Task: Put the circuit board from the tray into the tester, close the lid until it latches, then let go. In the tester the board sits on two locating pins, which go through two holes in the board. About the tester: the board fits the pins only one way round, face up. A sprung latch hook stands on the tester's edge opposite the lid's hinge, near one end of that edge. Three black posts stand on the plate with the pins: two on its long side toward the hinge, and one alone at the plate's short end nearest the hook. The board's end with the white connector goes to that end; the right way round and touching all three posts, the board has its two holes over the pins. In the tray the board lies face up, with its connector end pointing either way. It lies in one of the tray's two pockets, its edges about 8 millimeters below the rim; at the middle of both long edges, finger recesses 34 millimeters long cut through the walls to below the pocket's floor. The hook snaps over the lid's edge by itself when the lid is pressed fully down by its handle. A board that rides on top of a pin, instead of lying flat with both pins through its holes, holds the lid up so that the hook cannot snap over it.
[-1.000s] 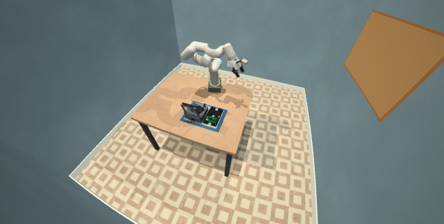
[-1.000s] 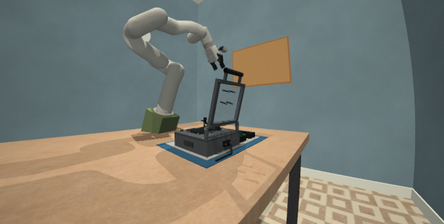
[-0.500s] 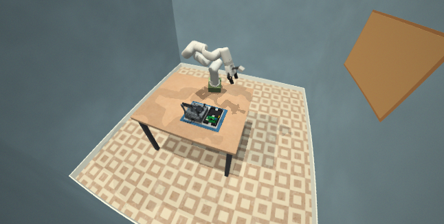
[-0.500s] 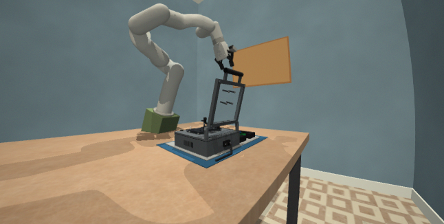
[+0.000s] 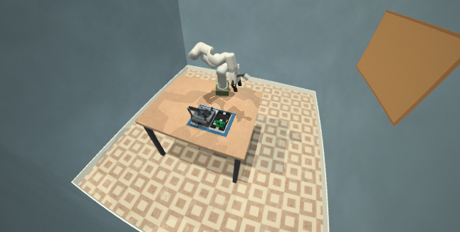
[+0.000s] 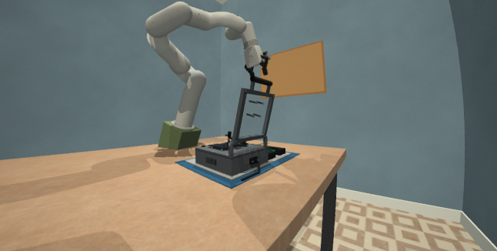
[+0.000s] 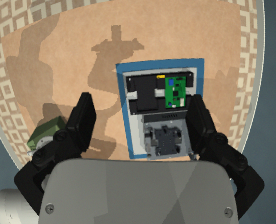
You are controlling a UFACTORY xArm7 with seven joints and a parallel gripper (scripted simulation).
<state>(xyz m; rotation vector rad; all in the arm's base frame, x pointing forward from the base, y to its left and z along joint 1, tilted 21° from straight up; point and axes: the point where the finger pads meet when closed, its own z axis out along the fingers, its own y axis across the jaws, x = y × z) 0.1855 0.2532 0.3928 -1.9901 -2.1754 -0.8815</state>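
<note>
Now: the green circuit board 37 cm below my hand, 14 cm ahead of it and 11 cm to the right of it. Round my hand: clear lid: 26 cm to the right, 25 cm ahead, 20 cm below; then grey tester: 27 cm below, 24 cm to the right, 15 cm ahead.
</note>
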